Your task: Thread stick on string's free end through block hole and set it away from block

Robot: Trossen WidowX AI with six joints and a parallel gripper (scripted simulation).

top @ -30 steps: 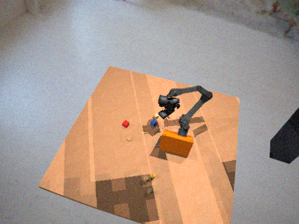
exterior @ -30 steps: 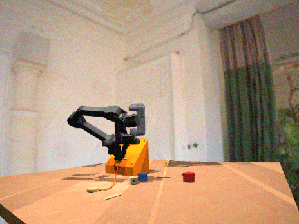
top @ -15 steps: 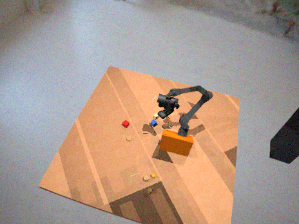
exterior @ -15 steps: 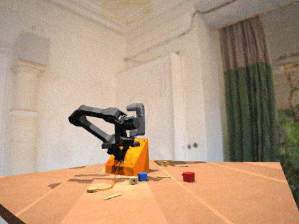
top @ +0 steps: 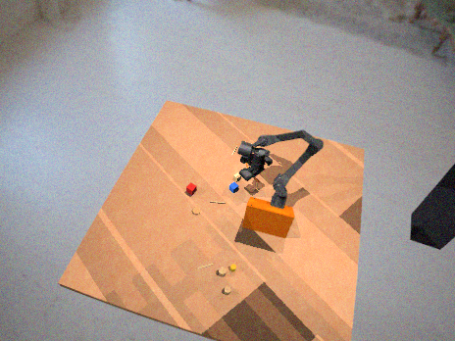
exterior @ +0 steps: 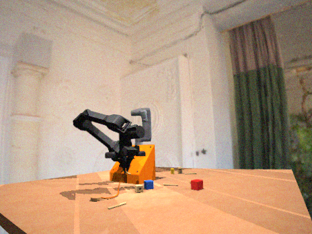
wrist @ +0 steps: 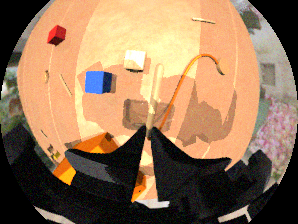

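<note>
The small wooden block is 9 cm ahead of my gripper tip, 1 cm to the right of it and 6 cm below it. Also, from my gripper tip: wooden button (5 cm ahead, 20 cm to the right, 7 cm below); then thin wooden stick (1 cm ahead, 1 cm to the right); then blue cube (8 cm ahead, 6 cm to the left, 6 cm below).
</note>
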